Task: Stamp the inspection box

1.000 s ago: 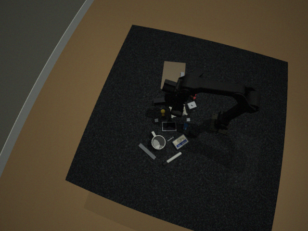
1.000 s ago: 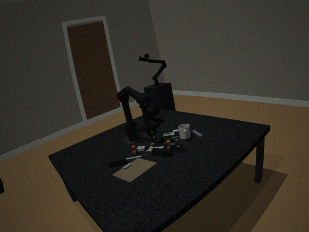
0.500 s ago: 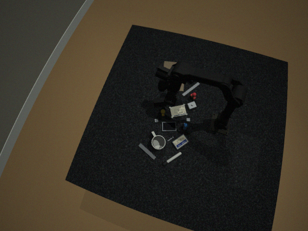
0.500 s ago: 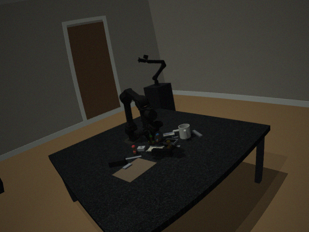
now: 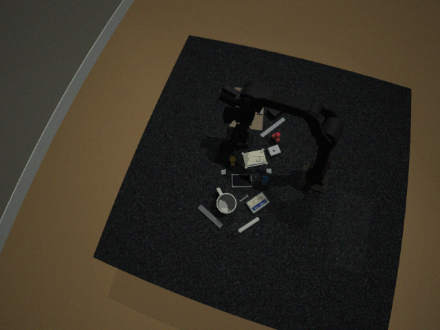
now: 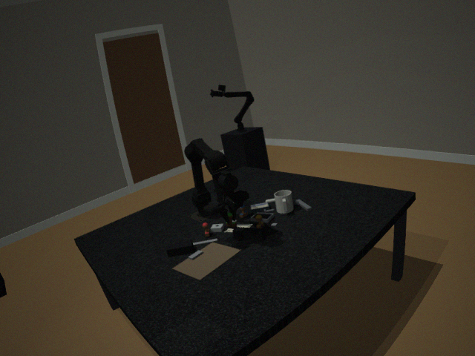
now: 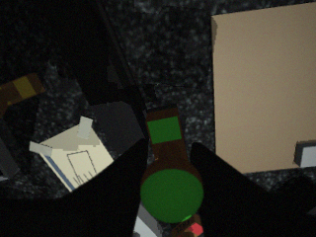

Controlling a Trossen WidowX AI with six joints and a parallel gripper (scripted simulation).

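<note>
My gripper tip is now 90 mm to the right of the cream card, 90 mm above it and 80 mm past it. Round my gripper tip: yellow-knob stamp: 130 mm to the left, 70 mm below, 20 mm ahead; then red-knob stamp: 160 mm behind, 70 mm below, 20 mm to the right; then PASS stamp: 10 mm below.
</note>
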